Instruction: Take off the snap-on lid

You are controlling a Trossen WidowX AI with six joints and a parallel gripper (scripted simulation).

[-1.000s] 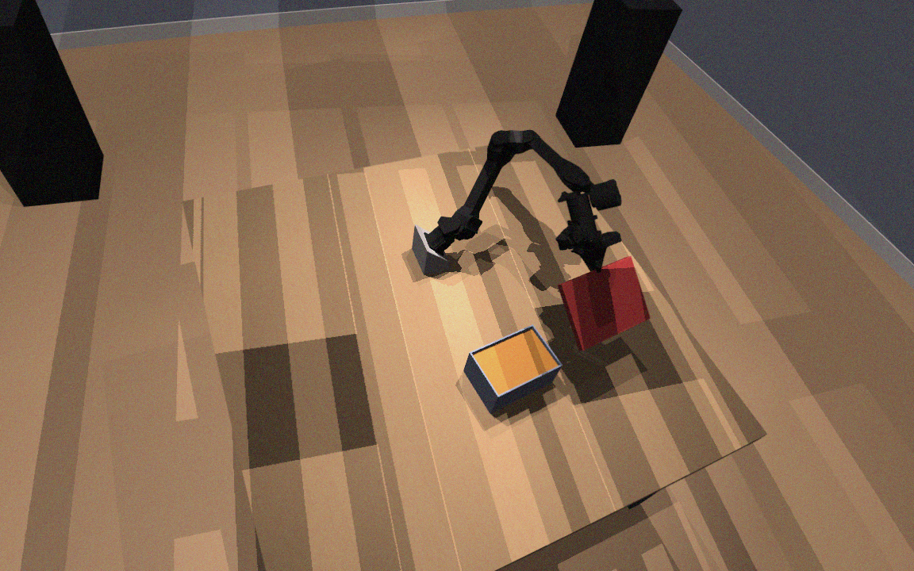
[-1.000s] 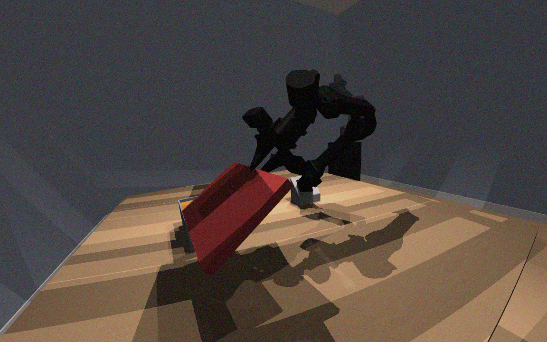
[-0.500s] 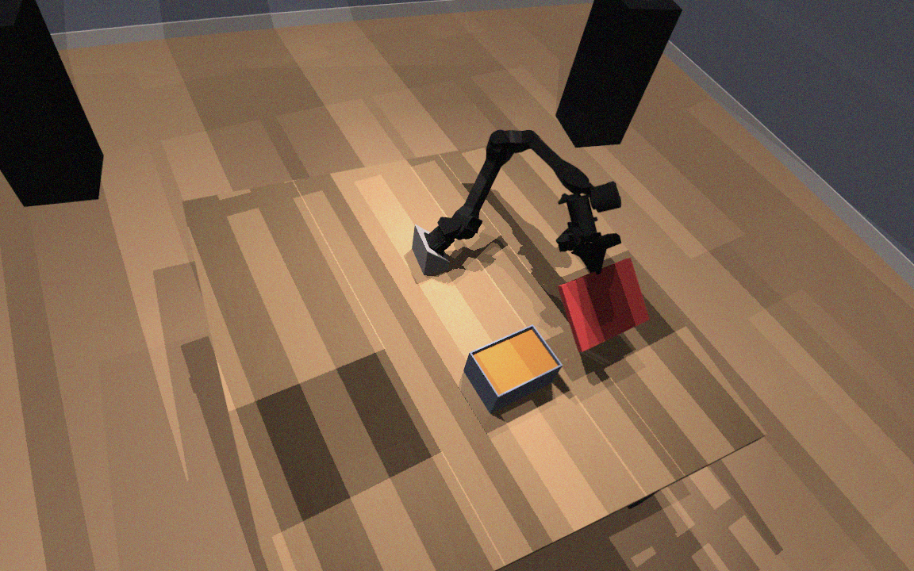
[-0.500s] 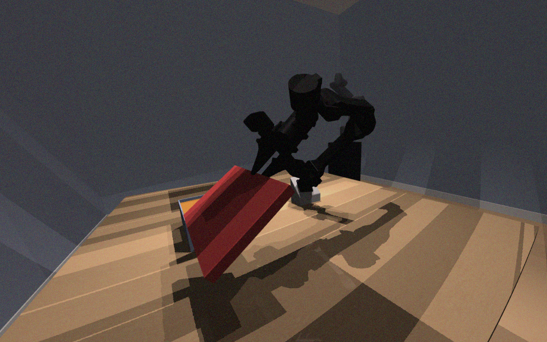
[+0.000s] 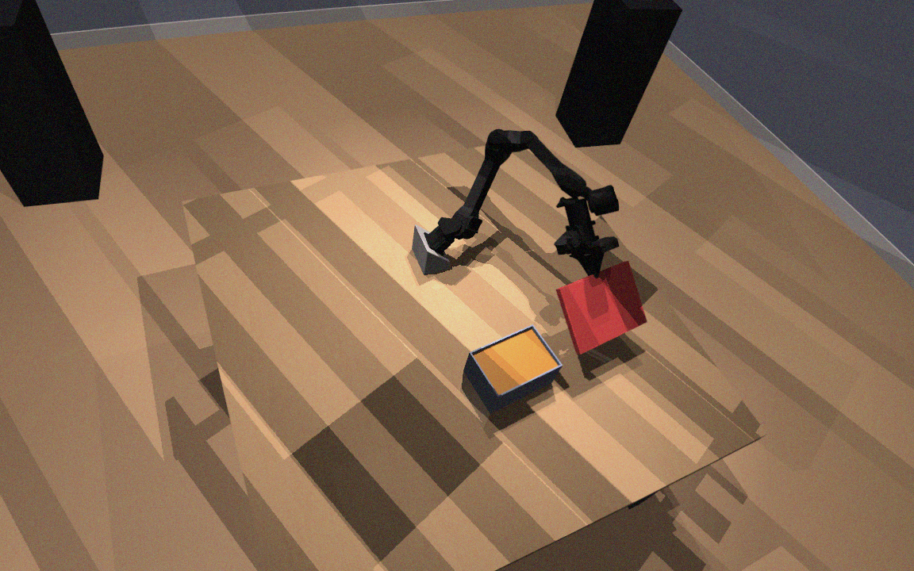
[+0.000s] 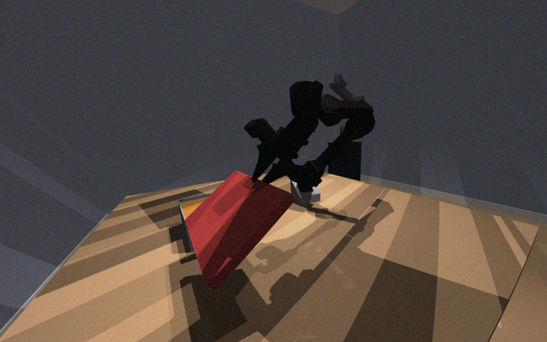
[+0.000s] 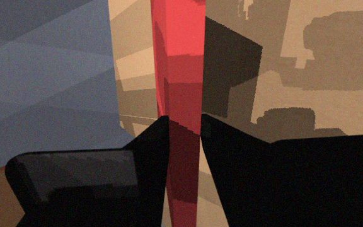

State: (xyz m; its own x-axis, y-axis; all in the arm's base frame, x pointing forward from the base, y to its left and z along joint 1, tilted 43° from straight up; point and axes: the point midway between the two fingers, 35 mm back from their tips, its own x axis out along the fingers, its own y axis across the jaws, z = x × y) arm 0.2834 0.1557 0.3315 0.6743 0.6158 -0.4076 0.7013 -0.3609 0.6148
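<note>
My gripper tip is now 70 mm short of the red lid, 40 mm above it and 20 mm to the right of it. Round my gripper tip: storage box 250 mm to the right, 160 mm below, 130 mm ahead.
</note>
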